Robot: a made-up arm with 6 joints.
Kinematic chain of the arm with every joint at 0, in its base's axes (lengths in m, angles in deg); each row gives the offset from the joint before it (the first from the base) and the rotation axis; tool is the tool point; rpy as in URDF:
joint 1: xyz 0 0 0.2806 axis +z
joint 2: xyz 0 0 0 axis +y
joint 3: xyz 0.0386 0 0.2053 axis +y
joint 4: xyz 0.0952 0 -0.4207 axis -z
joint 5: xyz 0 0 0 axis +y
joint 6: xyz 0.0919 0 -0.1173 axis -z
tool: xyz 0 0 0 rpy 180 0 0
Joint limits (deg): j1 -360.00..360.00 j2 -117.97..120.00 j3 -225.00..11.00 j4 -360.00..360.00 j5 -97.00..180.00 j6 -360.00..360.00
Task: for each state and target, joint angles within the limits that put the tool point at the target. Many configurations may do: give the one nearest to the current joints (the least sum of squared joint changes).
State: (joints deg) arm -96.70 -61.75 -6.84 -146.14 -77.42 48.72
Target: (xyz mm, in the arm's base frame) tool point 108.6 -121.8 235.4
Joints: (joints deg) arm -79.54 -60.66 0.86 -139.62 -80.62 48.72
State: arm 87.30 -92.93 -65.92 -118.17 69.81 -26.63
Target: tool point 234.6 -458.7 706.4
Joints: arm 108.22 -111.75 -86.80 -119.41 75.82 -26.63
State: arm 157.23 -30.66 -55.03 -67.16 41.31 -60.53
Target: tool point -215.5 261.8 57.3
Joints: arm 137.49 -18.95 -14.13 -63.75 58.82 -60.53
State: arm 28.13 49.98 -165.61 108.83 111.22 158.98
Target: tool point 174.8 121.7 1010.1
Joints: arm 12.09 17.45 -172.22 120.50 77.99 158.98
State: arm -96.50 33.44 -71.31 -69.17 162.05 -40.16
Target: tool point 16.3 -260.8 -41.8
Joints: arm -59.67 66.60 -68.15 -57.27 148.31 -40.16
